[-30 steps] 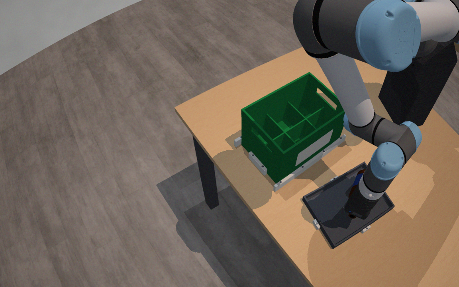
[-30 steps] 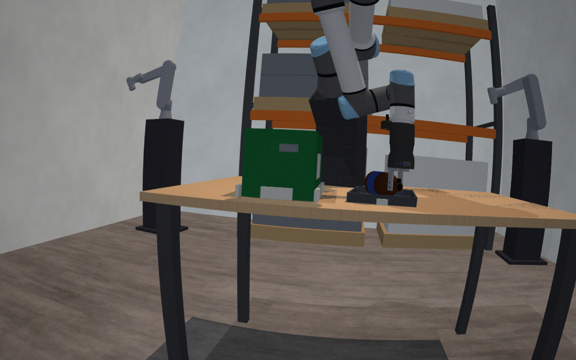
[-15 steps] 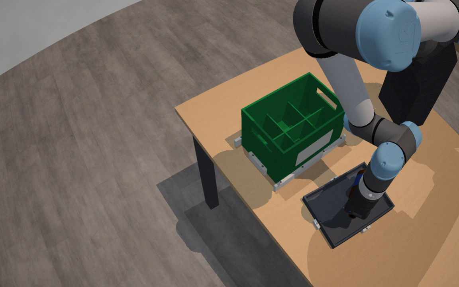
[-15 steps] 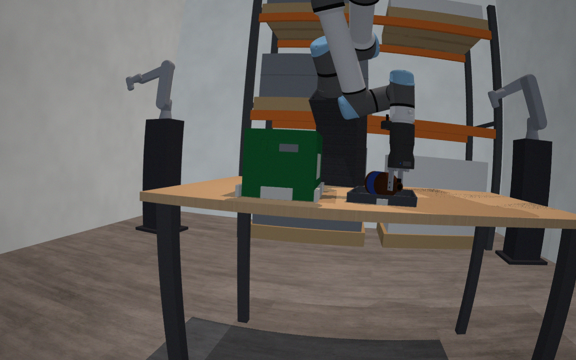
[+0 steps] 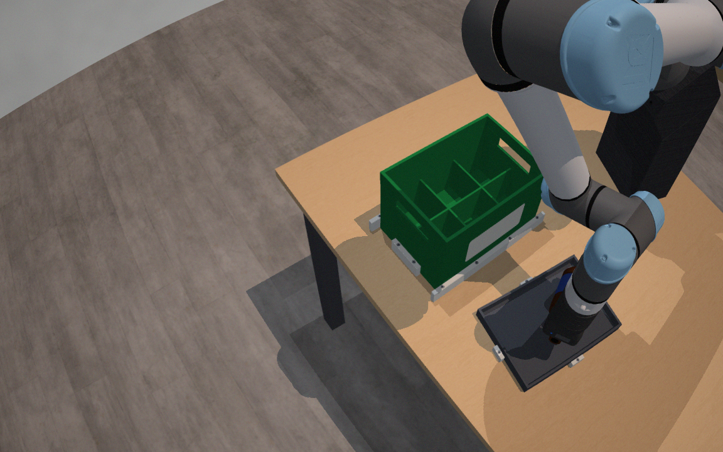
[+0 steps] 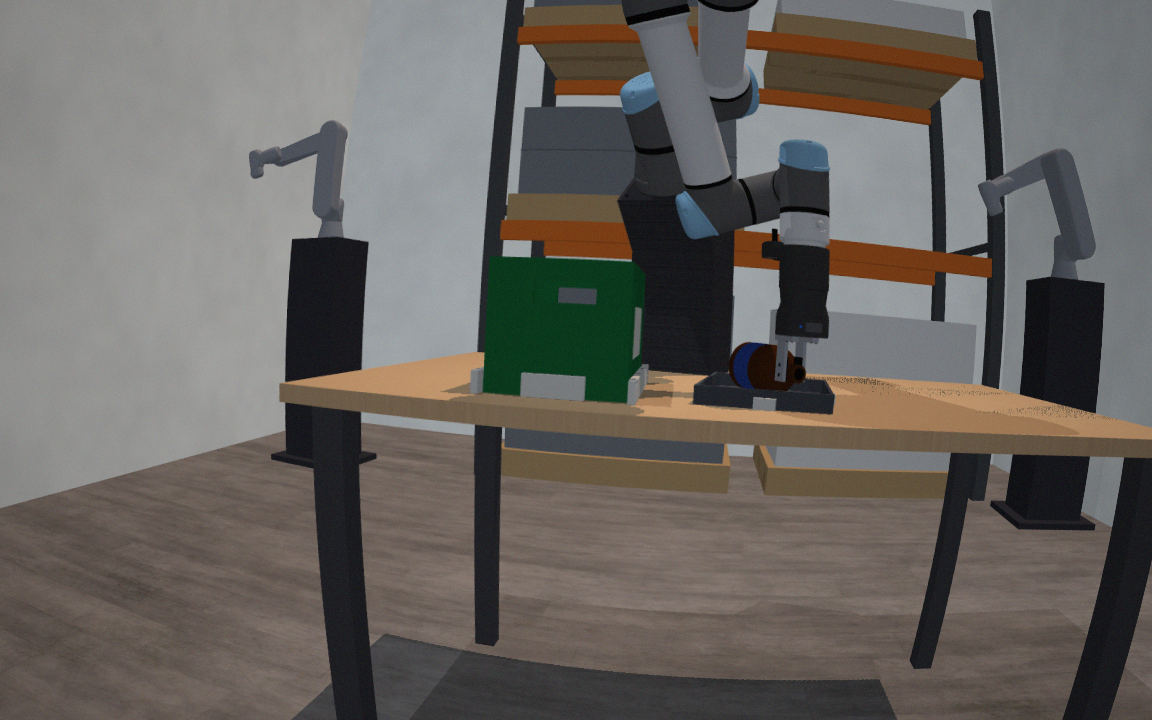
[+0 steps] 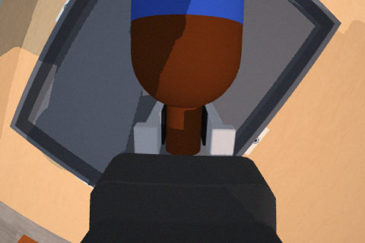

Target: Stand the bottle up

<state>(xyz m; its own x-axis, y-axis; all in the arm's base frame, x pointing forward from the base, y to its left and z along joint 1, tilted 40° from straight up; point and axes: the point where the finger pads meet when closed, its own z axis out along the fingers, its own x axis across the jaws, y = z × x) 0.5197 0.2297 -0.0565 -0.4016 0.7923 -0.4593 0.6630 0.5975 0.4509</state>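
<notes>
The dark grey tray lies 2 cm behind my hand, 3 cm to the right of it and 4 cm below it. From my hand the other things lie so: green crate (2 cm ahead, 32 cm to the right, 4 cm above); brown bottle (4 cm behind, 3 cm to the right, 1 cm below).
</notes>
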